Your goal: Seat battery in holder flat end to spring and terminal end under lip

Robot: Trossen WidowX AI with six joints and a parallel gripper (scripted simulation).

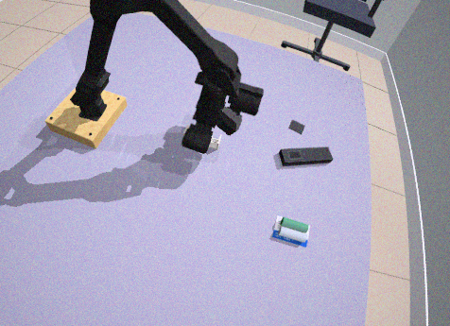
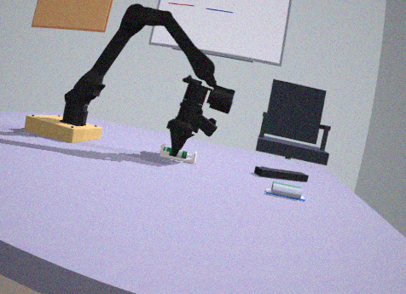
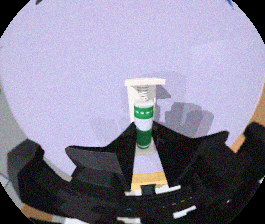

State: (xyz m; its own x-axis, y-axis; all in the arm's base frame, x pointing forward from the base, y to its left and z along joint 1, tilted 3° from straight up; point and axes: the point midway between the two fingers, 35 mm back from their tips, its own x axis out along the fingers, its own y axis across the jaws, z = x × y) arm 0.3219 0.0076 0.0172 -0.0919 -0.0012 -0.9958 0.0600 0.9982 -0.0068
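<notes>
Right now the battery is 1 cm above my gripper tip. From my gripper tip the other things lie so: black remote-like bar (31 cm ahead, 2 cm to the left, 1 cm above); then dark square (28 cm ahead, 13 cm to the left, 1 cm below).
</notes>
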